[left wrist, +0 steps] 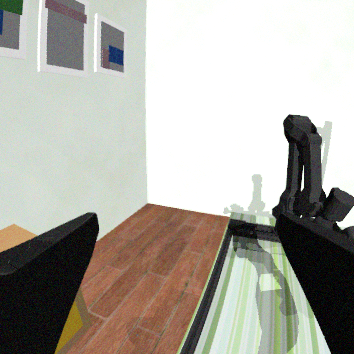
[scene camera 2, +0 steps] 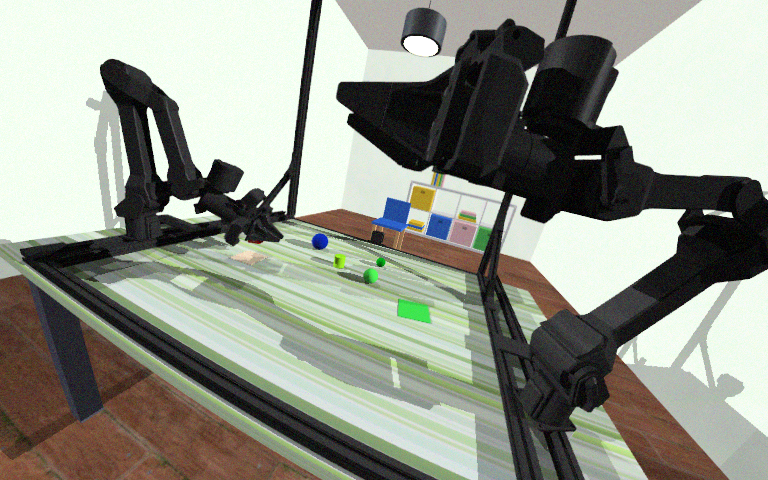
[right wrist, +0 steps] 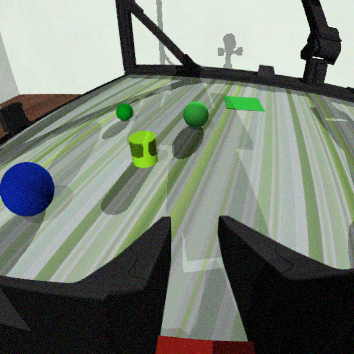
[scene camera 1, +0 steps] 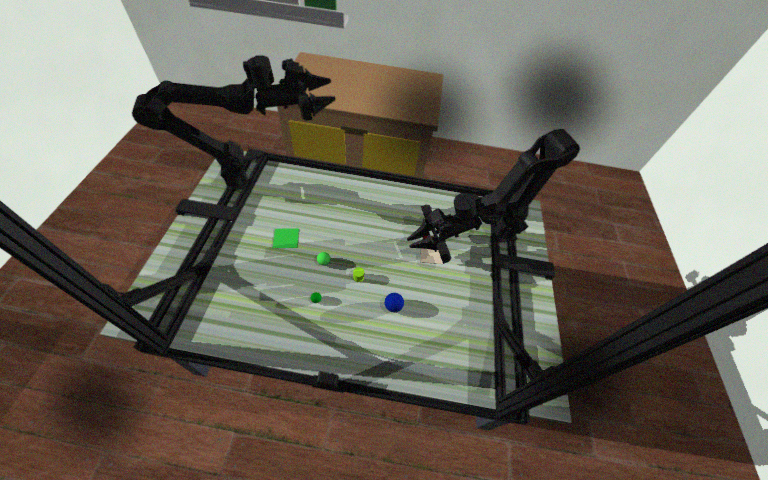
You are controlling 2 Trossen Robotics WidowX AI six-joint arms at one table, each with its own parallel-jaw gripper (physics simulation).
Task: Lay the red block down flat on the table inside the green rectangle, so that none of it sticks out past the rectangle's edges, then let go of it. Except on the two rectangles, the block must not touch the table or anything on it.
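Places are measured from the left arm's base along level axes (x ahead, y left, z up), in metres.
Pixels of known places: left gripper, fingertip midpoint: [left wrist: 189, 222] [scene camera 2: 343, 107] [scene camera 1: 333, 89]; right gripper, fingertip midpoint: [scene camera 2: 281, 239] [right wrist: 194, 224] [scene camera 1: 408, 243]; left arm's base at its link origin: [scene camera 2: 542, 409] [right wrist: 311, 81] [scene camera 1: 236, 182]; right arm's base at its link origin: [scene camera 2: 143, 236] [scene camera 1: 504, 233].
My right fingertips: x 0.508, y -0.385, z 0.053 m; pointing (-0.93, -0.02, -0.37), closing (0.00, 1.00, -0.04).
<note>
For each thing: its top centre in the pictures, then the offset to it from my right fingertips. "spot": a spot on its surface instead.
- red block at its top centre: [scene camera 2: 257, 233] dx +0.065, dy -0.002, dz +0.003 m
- beige rectangle at a spot on its surface: [scene camera 2: 247, 258] [scene camera 1: 430, 251] spot: dx +0.086, dy +0.003, dz -0.071 m
- flat green rectangle at a spot on its surface: [right wrist: 245, 104] [scene camera 2: 408, 310] [scene camera 1: 290, 237] spot: dx -0.347, dy +0.135, dz -0.071 m
- yellow-green cylinder at its top centre: [right wrist: 141, 136] [scene camera 1: 358, 271] [scene camera 2: 340, 256] dx -0.159, dy -0.049, dz -0.039 m
- small dark green ball at its top centre: [right wrist: 122, 103] [scene camera 1: 315, 295] [scene camera 2: 381, 258] dx -0.290, dy -0.098, dz -0.042 m
- blue ball at its top centre: [right wrist: 14, 167] [scene camera 1: 395, 298] [scene camera 2: 321, 233] dx -0.079, dy -0.160, dz -0.018 m
My right gripper [scene camera 1: 410, 243] [scene camera 2: 276, 236] [right wrist: 194, 224] is shut on the red block [scene camera 2: 256, 241] [right wrist: 184, 346], which shows in part below the fingers. It holds the block raised above the beige rectangle [scene camera 1: 432, 258] [scene camera 2: 247, 258]; most of the block is hidden by the gripper in both scene views. The flat green rectangle [scene camera 1: 286, 238] [scene camera 2: 414, 311] [right wrist: 245, 104] lies on the table, far left in scene camera 1, with nothing on it. My left gripper [scene camera 1: 331, 90] [scene camera 2: 343, 106] [left wrist: 189, 222] is open and empty, high up near the wooden cabinet.
A green ball [scene camera 1: 323, 258] [scene camera 2: 370, 276] [right wrist: 195, 114] and a yellow-green cylinder [scene camera 1: 358, 275] [scene camera 2: 339, 261] [right wrist: 143, 150] stand between the rectangles. A small dark green ball [scene camera 1: 316, 297] [scene camera 2: 381, 262] [right wrist: 124, 111] and a blue ball [scene camera 1: 394, 302] [scene camera 2: 320, 241] [right wrist: 26, 189] lie nearer scene camera 1.
</note>
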